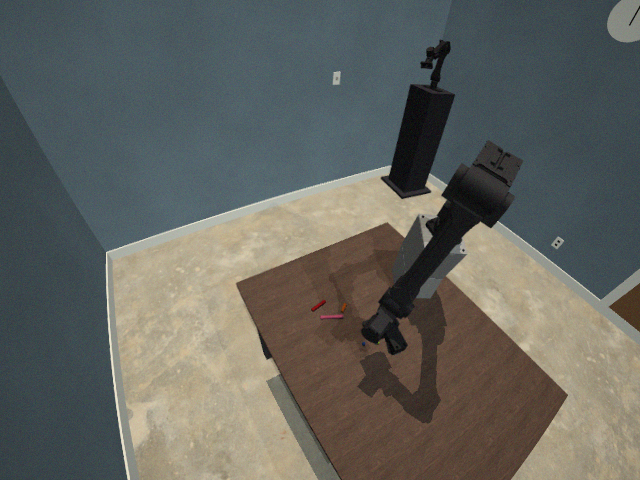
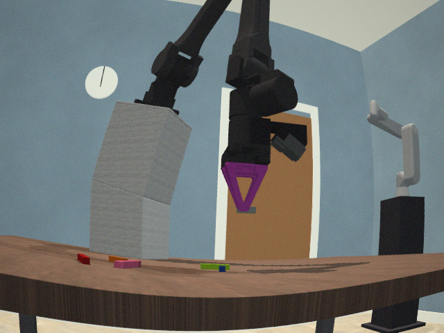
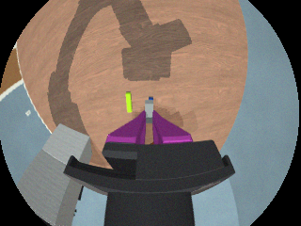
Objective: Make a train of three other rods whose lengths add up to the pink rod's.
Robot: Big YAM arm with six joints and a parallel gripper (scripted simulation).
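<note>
Right now the blue rod is 110 mm below my hand and 30 mm to the right of it. Also, from my hand: grey rod: 10 mm to the left, 10 mm below; then lime rod: 110 mm below, 50 mm behind, 30 mm to the right; then pink rod: 180 mm to the right, 110 mm below, 70 mm ahead.
</note>
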